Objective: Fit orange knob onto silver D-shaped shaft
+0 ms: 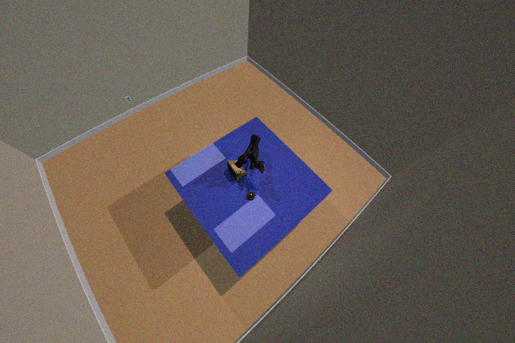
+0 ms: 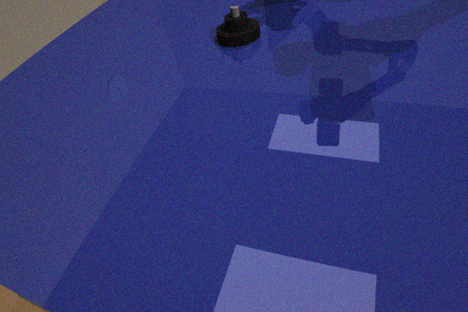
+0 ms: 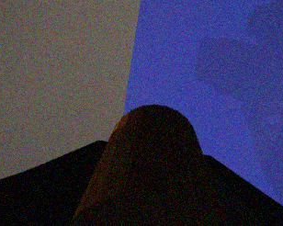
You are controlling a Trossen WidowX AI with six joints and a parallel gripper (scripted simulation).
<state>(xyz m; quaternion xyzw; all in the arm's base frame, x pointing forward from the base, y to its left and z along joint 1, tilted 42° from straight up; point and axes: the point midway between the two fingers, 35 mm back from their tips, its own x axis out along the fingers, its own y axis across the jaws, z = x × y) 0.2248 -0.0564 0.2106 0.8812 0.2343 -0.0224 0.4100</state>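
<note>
My gripper tip is 3 cm past the orange knob, 2 cm below it and 1 cm to the left of it. Also, from my gripper tip: round pedestal 22 cm below, 19 cm to the right, 6 cm ahead.
</note>
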